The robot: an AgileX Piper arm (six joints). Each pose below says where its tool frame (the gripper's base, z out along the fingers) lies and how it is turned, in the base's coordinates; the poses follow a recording.
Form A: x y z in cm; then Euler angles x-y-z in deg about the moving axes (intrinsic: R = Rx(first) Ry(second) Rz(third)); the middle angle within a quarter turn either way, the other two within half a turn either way.
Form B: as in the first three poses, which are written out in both.
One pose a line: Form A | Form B
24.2 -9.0 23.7 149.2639 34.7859 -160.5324 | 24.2 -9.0 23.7 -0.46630 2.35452 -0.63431
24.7 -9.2 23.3 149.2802 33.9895 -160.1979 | 24.7 -9.2 23.3 -0.47028 2.36427 -0.64838
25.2 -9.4 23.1 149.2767 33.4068 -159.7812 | 25.2 -9.4 23.1 -0.47069 2.37117 -0.65907
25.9 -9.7 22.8 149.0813 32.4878 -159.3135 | 25.9 -9.7 22.8 -0.47871 2.37986 -0.67894
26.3 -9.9 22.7 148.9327 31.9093 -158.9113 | 26.3 -9.9 22.7 -0.48256 2.38492 -0.69203
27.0 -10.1 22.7 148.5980 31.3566 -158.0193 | 27.0 -10.1 22.7 -0.48126 2.38747 -0.70742
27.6 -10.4 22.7 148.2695 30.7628 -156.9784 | 27.6 -10.4 22.7 -0.47790 2.39037 -0.72365
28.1 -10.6 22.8 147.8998 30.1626 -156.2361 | 28.1 -10.6 22.8 -0.48070 2.39267 -0.74072
